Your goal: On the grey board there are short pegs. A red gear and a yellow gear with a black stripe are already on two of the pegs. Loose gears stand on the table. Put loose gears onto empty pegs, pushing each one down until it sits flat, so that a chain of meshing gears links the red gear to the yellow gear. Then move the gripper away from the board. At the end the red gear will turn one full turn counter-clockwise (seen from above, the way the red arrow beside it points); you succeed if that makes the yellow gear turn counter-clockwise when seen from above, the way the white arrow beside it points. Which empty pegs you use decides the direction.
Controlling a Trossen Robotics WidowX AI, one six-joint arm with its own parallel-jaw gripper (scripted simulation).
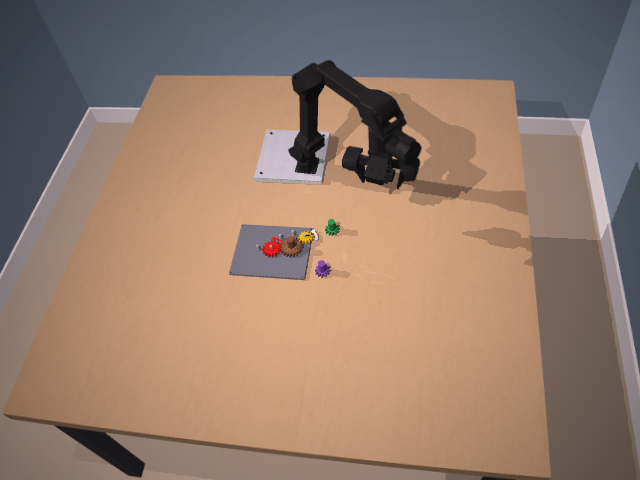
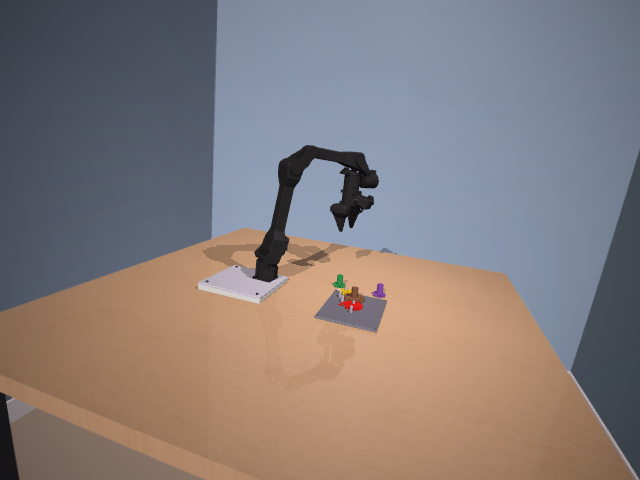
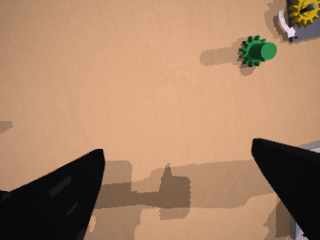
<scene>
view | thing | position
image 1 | gripper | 380,185
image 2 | gripper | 345,229
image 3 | gripper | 179,151
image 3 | green gear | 255,50
</scene>
